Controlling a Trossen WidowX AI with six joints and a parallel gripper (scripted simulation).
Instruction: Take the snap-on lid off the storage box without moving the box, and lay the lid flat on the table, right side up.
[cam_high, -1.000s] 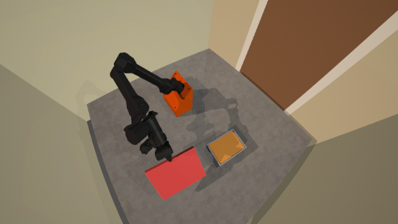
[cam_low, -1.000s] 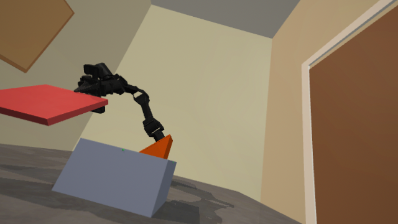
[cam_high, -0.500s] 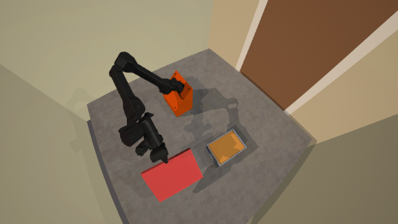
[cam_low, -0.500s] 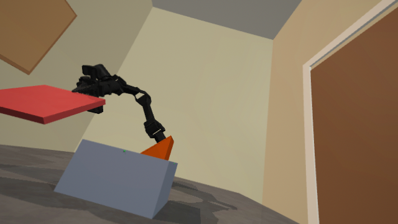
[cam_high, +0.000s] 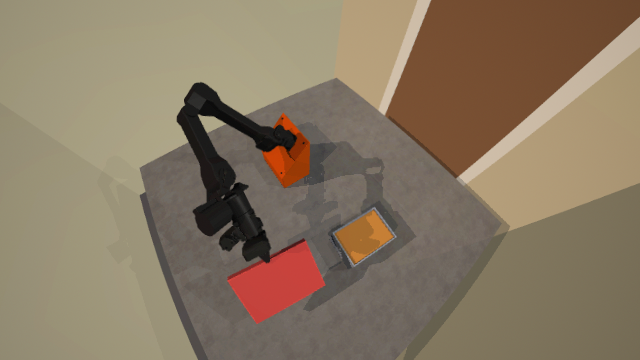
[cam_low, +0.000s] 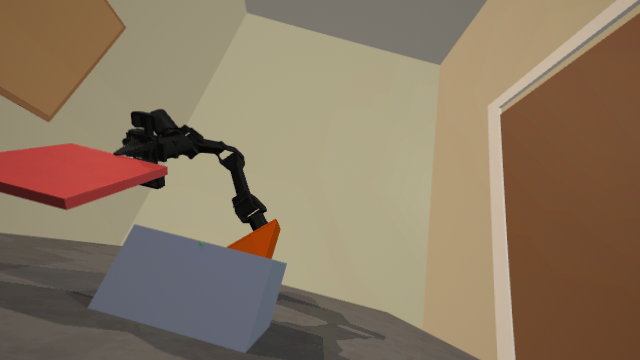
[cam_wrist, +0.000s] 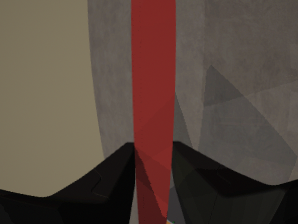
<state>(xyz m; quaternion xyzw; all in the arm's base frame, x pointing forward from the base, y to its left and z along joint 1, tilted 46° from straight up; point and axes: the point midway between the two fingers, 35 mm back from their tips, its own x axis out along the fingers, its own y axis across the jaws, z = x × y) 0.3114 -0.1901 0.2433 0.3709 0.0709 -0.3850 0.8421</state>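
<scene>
Right now the red lid is 60 mm ahead of my gripper tip, 50 mm below it and 10 mm to the right of it. Also, from my gripper tip: grey storage box (310 mm to the left, 170 mm below, 120 mm ahead).
</scene>
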